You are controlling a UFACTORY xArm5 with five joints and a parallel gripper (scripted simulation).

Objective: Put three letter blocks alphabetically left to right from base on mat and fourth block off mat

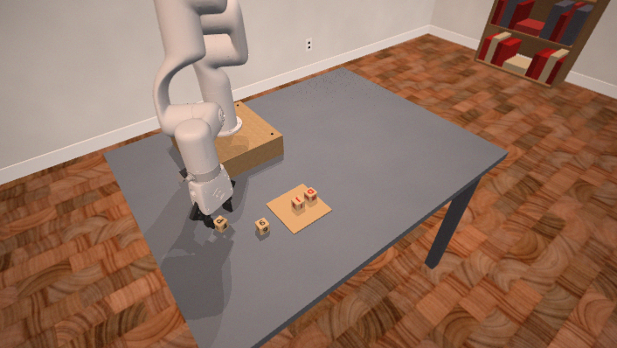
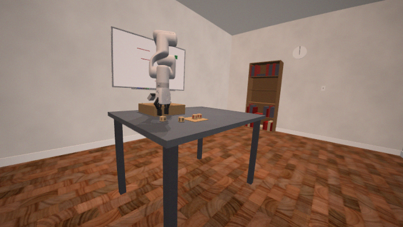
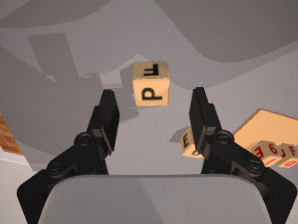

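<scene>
My gripper is now 6 cm short of the tan mat, 22 cm to the right of it and 5 cm above it. From my hand the other things lie so: wooden block (5 cm ahead, 27 cm to the left, 4 cm below).
</scene>
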